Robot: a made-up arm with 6 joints.
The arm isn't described. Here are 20 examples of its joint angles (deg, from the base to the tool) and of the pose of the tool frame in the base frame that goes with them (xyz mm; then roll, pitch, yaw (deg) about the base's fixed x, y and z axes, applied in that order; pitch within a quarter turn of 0, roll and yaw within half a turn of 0).
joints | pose
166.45 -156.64 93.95 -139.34 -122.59 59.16 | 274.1 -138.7 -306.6 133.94 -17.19 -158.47
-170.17 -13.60 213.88 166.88 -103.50 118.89 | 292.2 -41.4 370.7 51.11 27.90 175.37
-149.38 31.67 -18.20 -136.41 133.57 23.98 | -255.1 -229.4 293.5 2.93 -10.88 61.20
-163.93 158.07 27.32 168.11 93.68 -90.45 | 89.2 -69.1 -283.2 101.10 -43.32 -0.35
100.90 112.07 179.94 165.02 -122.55 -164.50 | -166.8 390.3 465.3 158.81 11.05 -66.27
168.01 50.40 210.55 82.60 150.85 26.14 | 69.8 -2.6 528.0 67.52 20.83 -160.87
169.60 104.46 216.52 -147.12 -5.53 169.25 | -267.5 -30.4 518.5 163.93 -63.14 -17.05
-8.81 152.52 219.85 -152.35 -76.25 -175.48 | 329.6 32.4 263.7 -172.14 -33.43 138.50
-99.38 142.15 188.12 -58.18 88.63 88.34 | -128.1 -474.2 193.6 51.91 -22.55 147.52
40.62 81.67 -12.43 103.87 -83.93 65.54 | 293.2 280.9 12.7 110.45 7.04 -35.97
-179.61 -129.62 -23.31 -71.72 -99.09 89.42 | 267.9 31.0 402.3 -104.92 3.71 -109.63
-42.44 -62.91 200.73 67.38 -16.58 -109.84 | -211.8 145.1 116.9 -87.65 70.11 -171.69
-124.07 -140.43 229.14 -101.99 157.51 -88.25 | -47.1 -104.2 -11.5 170.83 13.41 78.55
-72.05 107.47 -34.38 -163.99 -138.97 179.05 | 103.2 -28.2 8.6 13.48 1.73 -61.61
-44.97 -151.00 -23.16 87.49 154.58 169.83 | -310.8 304.7 185.1 -52.65 46.45 -6.48
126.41 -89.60 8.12 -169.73 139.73 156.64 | 144.8 -350.7 609.9 25.21 42.12 117.47
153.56 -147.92 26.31 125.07 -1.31 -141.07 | 430.3 -273.7 -44.7 -164.10 -5.02 -25.36
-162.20 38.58 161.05 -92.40 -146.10 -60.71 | -113.0 -40.4 875.3 10.82 45.46 -109.59
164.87 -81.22 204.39 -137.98 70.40 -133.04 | 282.8 -148.1 16.0 145.14 30.76 32.08
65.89 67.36 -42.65 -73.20 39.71 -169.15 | 74.5 100.6 150.1 137.15 51.82 -32.46
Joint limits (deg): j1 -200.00..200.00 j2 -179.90..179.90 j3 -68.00..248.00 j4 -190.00..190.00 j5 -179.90..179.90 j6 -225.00..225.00
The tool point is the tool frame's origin. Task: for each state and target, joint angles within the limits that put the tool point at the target. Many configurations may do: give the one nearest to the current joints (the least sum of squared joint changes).
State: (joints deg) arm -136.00 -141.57 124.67 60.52 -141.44 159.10
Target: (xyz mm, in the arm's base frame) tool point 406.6 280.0 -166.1
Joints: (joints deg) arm -150.15 -128.05 84.84 64.24 -141.44 159.10
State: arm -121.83 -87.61 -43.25 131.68 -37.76 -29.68
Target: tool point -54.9 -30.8 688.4
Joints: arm -150.20 -43.20 -32.51 89.66 -37.76 -29.68
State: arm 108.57 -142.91 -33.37 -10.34 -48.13 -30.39
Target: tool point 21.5 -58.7 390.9
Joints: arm 82.19 -103.57 -54.72 -71.67 -48.13 -30.39
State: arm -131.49 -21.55 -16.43 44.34 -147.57 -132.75
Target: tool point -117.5 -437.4 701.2
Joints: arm -98.84 23.49 27.13 58.33 -147.57 -132.75
